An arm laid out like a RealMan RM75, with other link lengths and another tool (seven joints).
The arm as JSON. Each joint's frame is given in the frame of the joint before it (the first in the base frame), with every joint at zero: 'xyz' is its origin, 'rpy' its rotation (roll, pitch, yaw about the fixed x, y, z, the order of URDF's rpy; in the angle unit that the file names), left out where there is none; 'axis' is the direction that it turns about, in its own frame. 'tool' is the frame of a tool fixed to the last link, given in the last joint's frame.
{
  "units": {
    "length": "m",
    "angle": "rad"
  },
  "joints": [
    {
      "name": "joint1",
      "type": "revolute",
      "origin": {
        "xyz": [
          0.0,
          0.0,
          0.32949
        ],
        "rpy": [
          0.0,
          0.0,
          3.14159
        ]
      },
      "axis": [
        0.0,
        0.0,
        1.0
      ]
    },
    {
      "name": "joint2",
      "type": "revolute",
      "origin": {
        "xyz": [
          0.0,
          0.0,
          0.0
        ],
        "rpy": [
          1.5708,
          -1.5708,
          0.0
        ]
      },
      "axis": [
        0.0,
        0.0,
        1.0
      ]
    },
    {
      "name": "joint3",
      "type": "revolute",
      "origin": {
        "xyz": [
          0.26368,
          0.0,
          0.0
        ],
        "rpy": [
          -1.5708,
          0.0,
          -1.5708
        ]
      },
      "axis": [
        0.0,
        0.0,
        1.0
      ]
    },
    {
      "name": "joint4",
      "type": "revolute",
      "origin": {
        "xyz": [
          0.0,
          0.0,
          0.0
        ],
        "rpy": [
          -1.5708,
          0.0,
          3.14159
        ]
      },
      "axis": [
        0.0,
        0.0,
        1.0
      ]
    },
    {
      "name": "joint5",
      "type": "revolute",
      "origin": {
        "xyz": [
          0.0,
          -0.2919,
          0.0
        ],
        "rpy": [
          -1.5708,
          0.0,
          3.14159
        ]
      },
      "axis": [
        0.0,
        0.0,
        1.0
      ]
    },
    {
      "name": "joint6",
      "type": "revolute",
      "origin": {
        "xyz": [
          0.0,
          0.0,
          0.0
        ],
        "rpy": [
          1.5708,
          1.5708,
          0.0
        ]
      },
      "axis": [
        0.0,
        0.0,
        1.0
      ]
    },
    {
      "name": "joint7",
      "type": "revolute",
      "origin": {
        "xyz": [
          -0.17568,
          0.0,
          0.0
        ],
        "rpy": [
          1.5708,
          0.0,
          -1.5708
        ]
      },
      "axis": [
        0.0,
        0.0,
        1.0
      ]
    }
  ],
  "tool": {
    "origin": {
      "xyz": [
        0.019,
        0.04,
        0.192
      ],
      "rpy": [
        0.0,
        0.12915,
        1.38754
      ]
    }
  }
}
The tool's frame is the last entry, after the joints.
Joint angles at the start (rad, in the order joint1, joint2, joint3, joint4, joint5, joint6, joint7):
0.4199, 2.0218, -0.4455, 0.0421, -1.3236, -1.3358, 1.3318
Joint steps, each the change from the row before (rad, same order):
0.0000, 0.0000, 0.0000, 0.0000, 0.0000, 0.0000, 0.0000
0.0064, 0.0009, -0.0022, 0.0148, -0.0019, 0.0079, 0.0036
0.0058, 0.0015, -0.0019, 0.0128, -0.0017, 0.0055, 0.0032
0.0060, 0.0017, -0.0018, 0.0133, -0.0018, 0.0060, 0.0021
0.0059, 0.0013, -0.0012, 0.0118, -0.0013, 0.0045, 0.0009
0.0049, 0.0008, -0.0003, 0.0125, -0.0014, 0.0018, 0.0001
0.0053, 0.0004, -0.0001, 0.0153, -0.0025, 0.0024, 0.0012
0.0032, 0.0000, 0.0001, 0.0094, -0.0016, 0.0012, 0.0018
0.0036, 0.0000, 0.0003, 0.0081, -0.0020, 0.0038, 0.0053
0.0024, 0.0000, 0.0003, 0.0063, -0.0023, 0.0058, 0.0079
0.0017, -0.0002, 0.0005, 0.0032, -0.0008, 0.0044, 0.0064
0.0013, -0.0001, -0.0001, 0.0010, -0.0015, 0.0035, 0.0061
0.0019, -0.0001, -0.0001, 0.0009, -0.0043, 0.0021, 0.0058
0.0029, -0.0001, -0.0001, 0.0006, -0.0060, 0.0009, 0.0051
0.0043, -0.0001, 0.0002, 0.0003, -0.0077, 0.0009, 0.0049
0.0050, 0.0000, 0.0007, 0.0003, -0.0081, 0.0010, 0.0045
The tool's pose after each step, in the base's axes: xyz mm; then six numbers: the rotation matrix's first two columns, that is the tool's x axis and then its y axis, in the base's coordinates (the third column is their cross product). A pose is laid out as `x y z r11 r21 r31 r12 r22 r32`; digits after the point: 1 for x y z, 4 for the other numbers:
315.3 520.4 -37.7 -0.9195 -0.3883 0.0606 -0.0559 0.2818 0.9578
313.3 519.6 -45.0 -0.9208 -0.3824 0.0765 -0.0441 0.2969 0.9539
310.8 518.7 -51.5 -0.9212 -0.3783 0.0911 -0.0332 0.3097 0.9503
308.2 517.7 -58.4 -0.9215 -0.3740 0.1051 -0.0231 0.3228 0.9462
305.4 516.9 -64.1 -0.9212 -0.3713 0.1165 -0.0151 0.3333 0.9427
302.4 515.7 -69.1 -0.9204 -0.3695 0.1279 -0.0068 0.3421 0.9396
299.3 513.9 -75.0 -0.9196 -0.3663 0.1422 0.0038 0.3535 0.9354
297.3 512.8 -78.3 -0.9189 -0.3641 0.1517 0.0112 0.3605 0.9327
296.0 512.3 -81.7 -0.9189 -0.3594 0.1627 0.0203 0.3687 0.9293
295.9 511.8 -84.9 -0.9197 -0.3519 0.1739 0.0306 0.3774 0.9255
296.1 512.0 -86.3 -0.9205 -0.3462 0.1812 0.0379 0.3823 0.9233
296.3 512.2 -87.5 -0.9209 -0.3424 0.1865 0.0429 0.3866 0.9213
295.3 511.9 -89.1 -0.9202 -0.3414 0.1918 0.0459 0.3923 0.9187
293.3 511.7 -90.9 -0.9185 -0.3432 0.1964 0.0469 0.3986 0.9159
290.4 511.6 -93.0 -0.9161 -0.3471 0.2006 0.0461 0.4058 0.9128
287.1 511.7 -95.2 -0.9136 -0.3516 0.2044 0.0447 0.4129 0.9097

